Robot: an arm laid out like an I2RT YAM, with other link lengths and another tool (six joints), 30 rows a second.
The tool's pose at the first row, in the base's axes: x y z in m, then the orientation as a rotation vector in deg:
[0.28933, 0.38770, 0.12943, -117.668, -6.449, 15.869]
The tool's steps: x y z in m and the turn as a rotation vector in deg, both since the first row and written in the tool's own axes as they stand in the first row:
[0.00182, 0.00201, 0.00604, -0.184, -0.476, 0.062]
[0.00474, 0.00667, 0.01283, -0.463, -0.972, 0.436]
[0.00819, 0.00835, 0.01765, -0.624, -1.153, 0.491]
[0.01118, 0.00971, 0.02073, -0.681, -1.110, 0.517]
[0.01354, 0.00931, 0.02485, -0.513, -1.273, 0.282]
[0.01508, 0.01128, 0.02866, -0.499, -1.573, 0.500]
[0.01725, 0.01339, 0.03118, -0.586, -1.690, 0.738]
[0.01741, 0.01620, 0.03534, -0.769, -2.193, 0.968]
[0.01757, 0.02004, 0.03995, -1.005, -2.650, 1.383]
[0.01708, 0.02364, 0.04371, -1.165, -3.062, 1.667]
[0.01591, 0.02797, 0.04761, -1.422, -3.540, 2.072]
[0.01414, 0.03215, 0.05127, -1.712, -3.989, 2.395]
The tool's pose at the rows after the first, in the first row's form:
[0.28955, 0.39226, 0.12464, -117.800, -6.707, 16.397]
[0.29055, 0.39641, 0.11701, -118.056, -6.673, 17.139]
[0.29266, 0.40041, 0.11283, -118.199, -6.753, 17.360]
[0.29476, 0.40298, 0.10978, -118.263, -6.709, 17.332]
[0.29606, 0.40716, 0.10790, -118.051, -7.024, 17.354]
[0.29655, 0.40978, 0.10420, -118.022, -6.982, 17.798]
[0.29796, 0.41135, 0.10088, -118.118, -6.824, 18.067]
[0.29700, 0.41359, 0.09649, -118.257, -6.926, 18.729]
[0.29589, 0.41573, 0.09099, -118.471, -6.818, 19.460]
[0.29437, 0.41713, 0.08619, -118.601, -6.805, 20.063]
[0.29212, 0.41816, 0.08078, -118.827, -6.724, 20.811]
[0.28936, 0.41894, 0.07571, -119.080, -6.714, 21.480]

